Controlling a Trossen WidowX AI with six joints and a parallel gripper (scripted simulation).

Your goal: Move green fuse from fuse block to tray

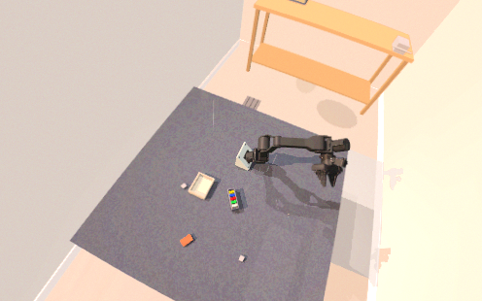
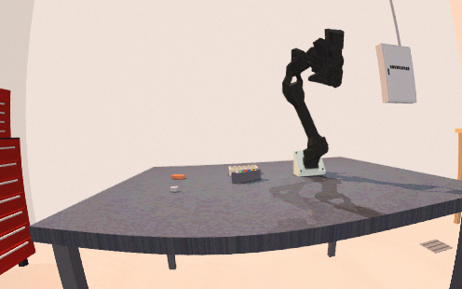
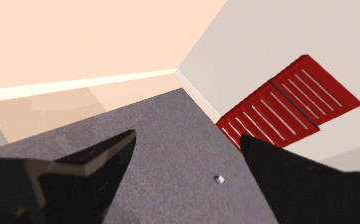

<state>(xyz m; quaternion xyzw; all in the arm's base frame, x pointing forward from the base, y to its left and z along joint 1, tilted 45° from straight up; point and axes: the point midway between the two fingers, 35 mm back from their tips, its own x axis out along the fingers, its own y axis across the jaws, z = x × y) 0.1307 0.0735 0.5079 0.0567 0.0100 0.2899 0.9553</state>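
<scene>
Right now my gripper tip is 150 mm short of the green fuse, 380 mm to the left of it and 320 mm above it. The rest, counted from my gripper tip: orange block (440 mm ahead, 520 mm to the right, 340 mm below); then tray (140 mm ahead, 600 mm to the right, 350 mm below).
</scene>
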